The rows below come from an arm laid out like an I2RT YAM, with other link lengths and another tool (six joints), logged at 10 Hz.
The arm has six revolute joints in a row. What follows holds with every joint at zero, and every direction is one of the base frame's. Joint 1 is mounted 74.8 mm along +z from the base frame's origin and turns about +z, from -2.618 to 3.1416 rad. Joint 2 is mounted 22.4 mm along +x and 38 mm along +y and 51 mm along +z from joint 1 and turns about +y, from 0 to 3.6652 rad. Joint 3 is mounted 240.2 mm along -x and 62.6 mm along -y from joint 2 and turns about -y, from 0 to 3.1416 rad. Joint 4 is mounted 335.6 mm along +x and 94.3 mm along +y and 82.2 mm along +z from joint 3 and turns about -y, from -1.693 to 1.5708 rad. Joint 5 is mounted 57 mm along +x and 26.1 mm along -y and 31.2 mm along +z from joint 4 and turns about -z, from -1.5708 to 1.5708 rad. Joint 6 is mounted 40.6 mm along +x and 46.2 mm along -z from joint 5 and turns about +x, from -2.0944 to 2.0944 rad. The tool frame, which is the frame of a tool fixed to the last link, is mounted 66 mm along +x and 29 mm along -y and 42 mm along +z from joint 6; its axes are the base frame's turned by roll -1.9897, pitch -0.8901 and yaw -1.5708 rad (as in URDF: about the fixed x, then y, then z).
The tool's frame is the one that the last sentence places.
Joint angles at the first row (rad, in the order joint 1, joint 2, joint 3, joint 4, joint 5, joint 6):
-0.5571, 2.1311, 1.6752, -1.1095, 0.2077, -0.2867
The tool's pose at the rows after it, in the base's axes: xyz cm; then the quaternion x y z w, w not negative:
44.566 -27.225 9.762 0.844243 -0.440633 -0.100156 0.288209
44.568 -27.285 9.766 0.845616 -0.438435 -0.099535 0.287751
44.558 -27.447 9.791 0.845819 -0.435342 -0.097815 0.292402
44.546 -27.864 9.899 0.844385 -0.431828 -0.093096 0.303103
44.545 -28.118 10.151 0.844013 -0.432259 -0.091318 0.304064
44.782 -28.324 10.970 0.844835 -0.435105 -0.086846 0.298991
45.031 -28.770 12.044 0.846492 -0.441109 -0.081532 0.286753
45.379 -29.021 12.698 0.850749 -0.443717 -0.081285 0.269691
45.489 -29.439 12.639 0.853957 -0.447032 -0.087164 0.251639
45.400 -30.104 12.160 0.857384 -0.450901 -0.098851 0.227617
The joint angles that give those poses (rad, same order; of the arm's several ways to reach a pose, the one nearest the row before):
-0.5598, 2.1311, 1.6752, -1.1087, 0.2134, -0.2977
-0.5617, 2.1311, 1.6756, -1.1080, 0.2119, -0.3050
-0.5636, 2.1311, 1.6752, -1.1034, 0.2207, -0.3145
-0.5678, 2.1311, 1.6752, -1.0912, 0.2413, -0.3290
-0.5720, 2.1311, 1.6821, -1.0931, 0.2428, -0.3336
-0.5751, 2.1311, 1.7065, -1.1084, 0.2314, -0.3340
-0.5846, 2.1346, 1.7443, -1.1316, 0.2050, -0.3347
-0.5919, 2.1498, 1.7882, -1.1622, 0.1696, -0.3370
-0.6041, 2.1735, 1.8240, -1.1881, 0.1341, -0.3389
-0.6243, 2.2074, 1.8641, -1.2205, 0.0887, -0.3446

